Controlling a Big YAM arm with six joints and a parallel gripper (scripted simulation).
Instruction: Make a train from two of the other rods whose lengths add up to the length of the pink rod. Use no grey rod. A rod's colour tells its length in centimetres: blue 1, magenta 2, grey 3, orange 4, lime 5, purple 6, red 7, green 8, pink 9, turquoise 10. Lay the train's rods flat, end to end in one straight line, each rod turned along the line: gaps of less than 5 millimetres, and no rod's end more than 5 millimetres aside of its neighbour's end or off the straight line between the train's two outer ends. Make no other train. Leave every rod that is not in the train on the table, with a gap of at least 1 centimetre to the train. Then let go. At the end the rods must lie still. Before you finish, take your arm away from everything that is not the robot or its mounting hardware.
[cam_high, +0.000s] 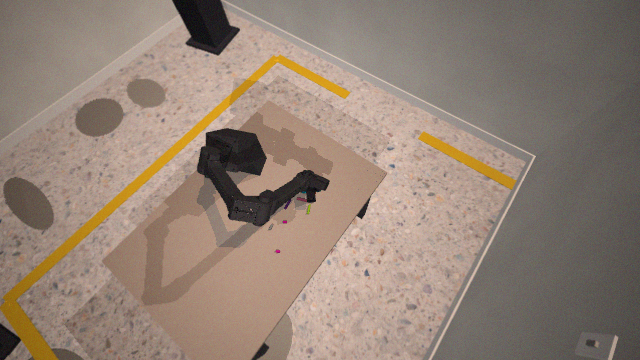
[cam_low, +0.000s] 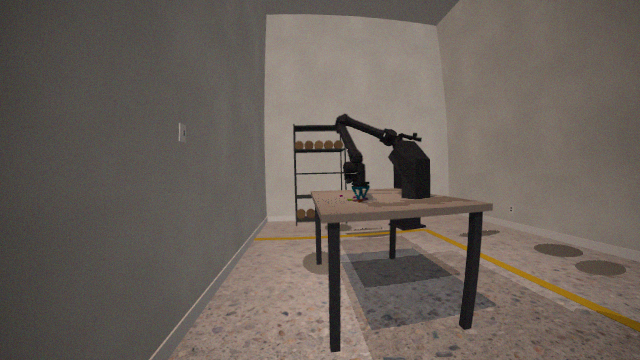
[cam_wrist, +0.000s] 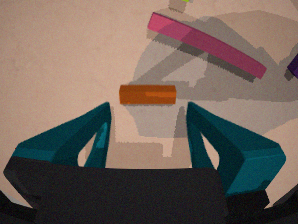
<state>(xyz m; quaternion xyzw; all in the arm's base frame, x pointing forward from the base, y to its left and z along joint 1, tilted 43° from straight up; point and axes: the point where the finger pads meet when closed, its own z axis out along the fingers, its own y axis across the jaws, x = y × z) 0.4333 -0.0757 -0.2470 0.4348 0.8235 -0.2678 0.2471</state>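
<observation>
Now: the orange rod 20 mm below my hand. Also, from my hand: purple rod: 90 mm behind, 120 mm to the right, 20 mm below; then lime rod: 30 mm ahead, 90 mm to the right, 20 mm below; then pink rod: 20 mm behind, 60 mm to the right, 20 mm below.
</observation>
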